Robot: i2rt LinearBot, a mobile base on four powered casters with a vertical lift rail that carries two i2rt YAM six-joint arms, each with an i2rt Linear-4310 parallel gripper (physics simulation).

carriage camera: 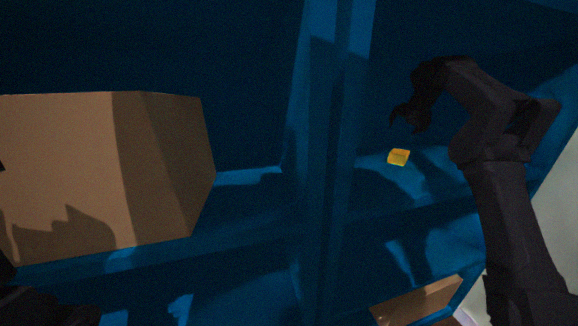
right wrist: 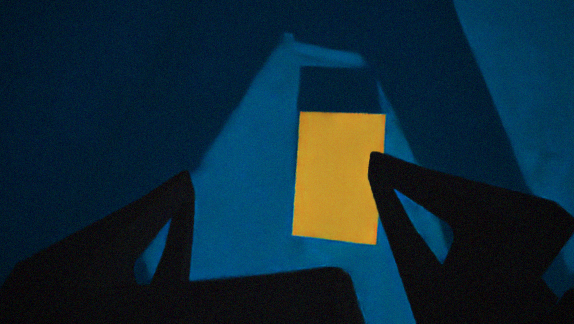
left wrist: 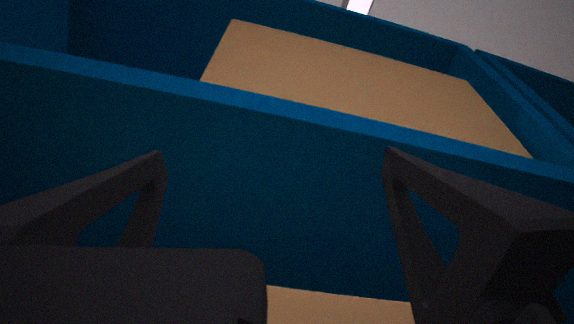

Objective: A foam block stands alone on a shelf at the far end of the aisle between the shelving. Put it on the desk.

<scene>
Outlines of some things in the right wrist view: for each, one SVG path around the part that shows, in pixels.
My right gripper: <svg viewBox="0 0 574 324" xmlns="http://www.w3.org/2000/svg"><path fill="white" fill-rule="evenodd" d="M351 276L346 270L338 267L318 267L249 276L189 281L194 231L195 192L187 170L179 172L140 199L18 262L0 288L0 324L365 324ZM172 217L164 251L151 283L138 285L134 276L135 262ZM371 152L368 167L369 184L416 324L574 324L574 289L568 289L558 300L555 293L541 278L574 234L574 217L561 205L549 199L424 168L377 151ZM394 189L448 223L452 228L454 241L443 266L411 223Z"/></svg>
A yellow foam block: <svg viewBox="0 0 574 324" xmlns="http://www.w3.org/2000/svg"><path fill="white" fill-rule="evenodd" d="M300 112L292 235L376 245L379 213L368 180L368 167L371 152L377 151L384 154L386 114Z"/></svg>
</scene>
